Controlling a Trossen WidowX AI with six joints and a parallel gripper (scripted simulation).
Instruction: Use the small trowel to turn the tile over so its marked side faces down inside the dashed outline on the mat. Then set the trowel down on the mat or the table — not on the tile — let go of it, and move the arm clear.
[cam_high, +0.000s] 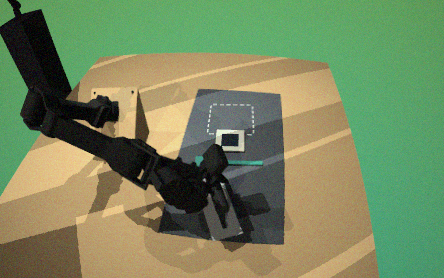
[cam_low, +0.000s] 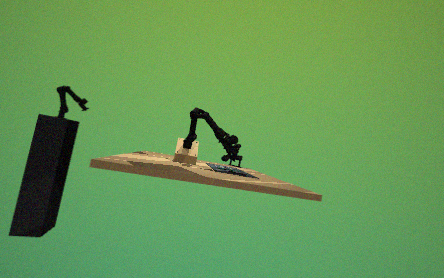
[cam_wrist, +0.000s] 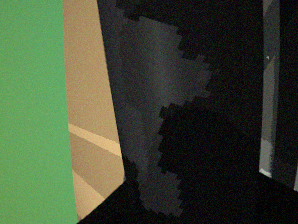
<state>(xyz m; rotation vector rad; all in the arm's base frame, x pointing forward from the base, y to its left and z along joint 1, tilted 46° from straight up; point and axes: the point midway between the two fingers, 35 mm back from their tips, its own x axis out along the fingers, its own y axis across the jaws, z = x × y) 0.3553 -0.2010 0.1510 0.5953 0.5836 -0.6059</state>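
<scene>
Right now my gripper tip is 10 mm past the teal trowel, 150 mm to the right of it and 100 mm above it. Round my gripper tip: cream tile (10 mm ahead, 240 mm to the left, 100 mm below); then dark grey mat (20 mm ahead, 210 mm to the left, 120 mm below).
</scene>
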